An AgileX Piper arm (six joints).
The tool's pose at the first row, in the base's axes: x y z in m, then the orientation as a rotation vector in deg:
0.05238, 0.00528, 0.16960, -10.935, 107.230, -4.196
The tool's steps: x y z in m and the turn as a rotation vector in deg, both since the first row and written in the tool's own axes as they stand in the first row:
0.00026, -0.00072, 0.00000, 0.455, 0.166, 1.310
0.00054, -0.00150, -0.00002, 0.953, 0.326, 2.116
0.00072, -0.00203, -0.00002, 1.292, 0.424, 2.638
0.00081, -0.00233, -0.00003, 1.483, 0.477, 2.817
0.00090, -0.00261, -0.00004, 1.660, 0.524, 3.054
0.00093, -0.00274, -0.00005, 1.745, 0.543, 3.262
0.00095, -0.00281, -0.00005, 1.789, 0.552, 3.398
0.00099, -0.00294, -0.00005, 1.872, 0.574, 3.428
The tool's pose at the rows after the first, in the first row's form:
0.05237, 0.00453, 0.16946, -9.392, 107.467, -3.740
0.05234, 0.00371, 0.16932, -8.291, 107.649, -3.669
0.05234, 0.00316, 0.16923, -7.567, 107.757, -3.638
0.05233, 0.00285, 0.16919, -7.266, 107.807, -3.699
0.05232, 0.00256, 0.16915, -6.921, 107.855, -3.707
0.05232, 0.00242, 0.16914, -6.667, 107.881, -3.645
0.05232, 0.00235, 0.16913, -6.509, 107.895, -3.594
0.05232, 0.00222, 0.16912, -6.423, 107.912, -3.653

